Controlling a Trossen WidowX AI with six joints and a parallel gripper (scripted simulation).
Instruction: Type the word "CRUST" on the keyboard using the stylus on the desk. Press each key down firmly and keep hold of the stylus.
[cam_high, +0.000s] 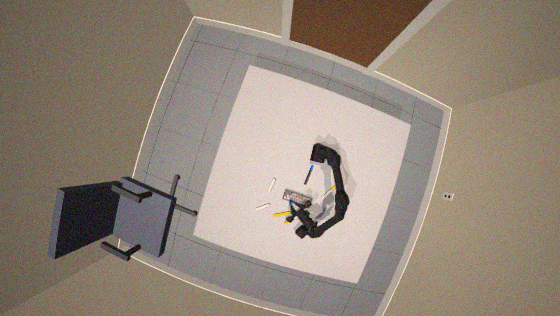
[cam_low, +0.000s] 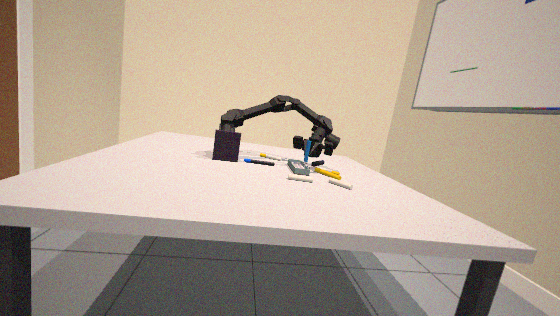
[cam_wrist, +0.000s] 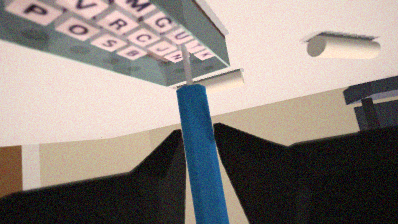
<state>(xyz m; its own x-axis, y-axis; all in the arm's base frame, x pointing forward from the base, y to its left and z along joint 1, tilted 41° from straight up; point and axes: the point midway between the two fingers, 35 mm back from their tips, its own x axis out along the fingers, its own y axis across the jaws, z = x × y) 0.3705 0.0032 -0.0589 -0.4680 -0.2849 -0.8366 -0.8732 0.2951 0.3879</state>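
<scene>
The yellow pen lies 11 cm ahead of my gripper tip and 7 cm below it. From my gripper tip the other things lie so: stylus tip: 5 cm below; then blue-and-black pen: 22 cm behind, 6 cm to the left, 7 cm below; then blue stylus: 1 cm below.
</scene>
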